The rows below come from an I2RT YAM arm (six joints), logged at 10 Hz.
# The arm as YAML. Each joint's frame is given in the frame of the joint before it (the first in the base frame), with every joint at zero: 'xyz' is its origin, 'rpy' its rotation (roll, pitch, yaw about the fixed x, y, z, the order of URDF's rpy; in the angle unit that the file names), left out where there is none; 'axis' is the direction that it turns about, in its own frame. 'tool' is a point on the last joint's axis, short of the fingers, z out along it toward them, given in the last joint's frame.
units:
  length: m
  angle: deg
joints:
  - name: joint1
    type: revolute
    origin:
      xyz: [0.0, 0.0, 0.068]
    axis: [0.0, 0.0, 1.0]
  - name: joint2
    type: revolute
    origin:
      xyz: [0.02, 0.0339, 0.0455]
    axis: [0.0, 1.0, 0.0]
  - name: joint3
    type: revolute
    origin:
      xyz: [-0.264, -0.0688, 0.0]
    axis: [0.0, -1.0, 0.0]
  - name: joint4
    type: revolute
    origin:
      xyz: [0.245, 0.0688, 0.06]
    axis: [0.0, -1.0, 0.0]
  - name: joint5
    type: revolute
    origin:
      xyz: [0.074, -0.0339, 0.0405]
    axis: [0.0, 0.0, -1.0]
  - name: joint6
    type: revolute
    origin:
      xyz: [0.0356, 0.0, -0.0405]
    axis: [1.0, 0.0, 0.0]
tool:
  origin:
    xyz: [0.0, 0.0, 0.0]
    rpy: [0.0, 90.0, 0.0]
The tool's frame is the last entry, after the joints.
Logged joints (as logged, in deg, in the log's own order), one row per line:
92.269, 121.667, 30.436, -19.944, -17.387, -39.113
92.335, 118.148, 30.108, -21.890, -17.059, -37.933
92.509, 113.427, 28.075, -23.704, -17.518, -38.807
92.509, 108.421, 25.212, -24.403, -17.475, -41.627
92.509, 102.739, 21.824, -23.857, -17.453, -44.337
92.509, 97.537, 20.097, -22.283, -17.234, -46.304
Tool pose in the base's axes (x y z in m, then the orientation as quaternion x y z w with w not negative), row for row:
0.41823, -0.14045, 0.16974, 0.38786, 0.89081, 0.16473, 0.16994
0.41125, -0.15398, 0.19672, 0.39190, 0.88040, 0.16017, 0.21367
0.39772, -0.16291, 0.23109, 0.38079, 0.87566, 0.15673, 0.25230
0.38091, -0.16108, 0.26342, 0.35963, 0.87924, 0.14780, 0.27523
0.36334, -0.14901, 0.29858, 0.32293, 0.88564, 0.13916, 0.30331
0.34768, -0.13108, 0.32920, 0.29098, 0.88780, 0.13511, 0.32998
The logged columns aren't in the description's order. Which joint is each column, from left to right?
Columns, left to right: joint3, joint2, joint6, joint1, joint5, joint4.
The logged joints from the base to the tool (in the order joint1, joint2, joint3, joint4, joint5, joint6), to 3 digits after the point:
-19.944, 121.667, 92.269, -39.113, -17.387, 30.436
-21.890, 118.148, 92.335, -37.933, -17.059, 30.108
-23.704, 113.427, 92.509, -38.807, -17.518, 28.075
-24.403, 108.421, 92.509, -41.627, -17.475, 25.212
-23.857, 102.739, 92.509, -44.337, -17.453, 21.824
-22.283, 97.537, 92.509, -46.304, -17.234, 20.097

